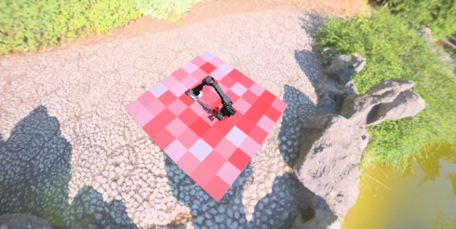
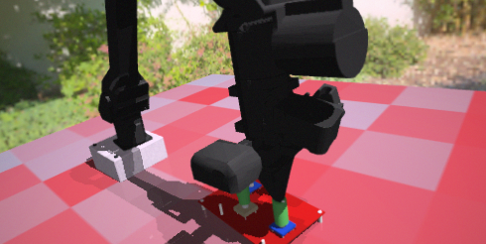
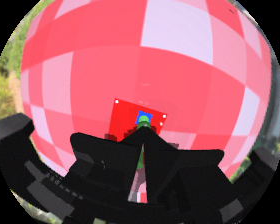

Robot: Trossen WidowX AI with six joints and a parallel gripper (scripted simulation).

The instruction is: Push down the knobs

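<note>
The blue potentiometer lies 2 cm below my gripper tip. Round my gripper tip: tan potentiometer (6 cm behind, 1 cm to the right, 2 cm below).
</note>
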